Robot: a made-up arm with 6 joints.
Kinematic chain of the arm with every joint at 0, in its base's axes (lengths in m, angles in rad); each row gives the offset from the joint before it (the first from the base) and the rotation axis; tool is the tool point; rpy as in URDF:
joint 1: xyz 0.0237 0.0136 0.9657 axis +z
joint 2: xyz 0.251 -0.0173 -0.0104 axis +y
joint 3: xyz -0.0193 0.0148 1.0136 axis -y
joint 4: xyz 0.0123 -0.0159 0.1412 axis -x
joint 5: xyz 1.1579 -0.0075 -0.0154 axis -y
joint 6: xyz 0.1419 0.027 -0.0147 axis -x
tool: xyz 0.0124 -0.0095 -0.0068 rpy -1.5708 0 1.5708
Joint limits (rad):
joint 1: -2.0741..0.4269
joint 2: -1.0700..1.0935
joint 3: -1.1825..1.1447
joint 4: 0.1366..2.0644
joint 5: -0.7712..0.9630
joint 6: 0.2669..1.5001
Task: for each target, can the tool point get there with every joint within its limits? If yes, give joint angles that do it. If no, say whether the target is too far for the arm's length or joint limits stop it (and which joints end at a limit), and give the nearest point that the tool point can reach.
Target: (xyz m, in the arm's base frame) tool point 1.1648 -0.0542 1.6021
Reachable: yes | joints -0.1175 -0.3531 -0.6827 1.6570 0.7965 0.7702
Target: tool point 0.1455 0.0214 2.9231
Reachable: yes | joints 0.2054 -0.7121 0.3353 1.8275 0.2130 0.6619
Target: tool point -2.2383 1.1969 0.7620
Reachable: no: joint limits stop it (at a limit: joint 2, joint 3, joint 4, joint 5, joint 6) | nearest point -1.3965 0.7565 2.2871 | short by 1.797 m
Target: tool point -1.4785 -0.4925 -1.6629
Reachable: no: too far | nearest point -0.6267 -0.9448 0.1221 | short by 2.029 m
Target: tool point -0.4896 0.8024 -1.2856
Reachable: no: joint limits stop it (at a limit: joint 1, joint 2, joint 6) | nearest point 0.5369 0.2898 0.2474 | short by 1.915 m
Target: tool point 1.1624 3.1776 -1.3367
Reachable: no: too far | nearest point 1.4943 0.7728 0.2616 | short by 2.906 m
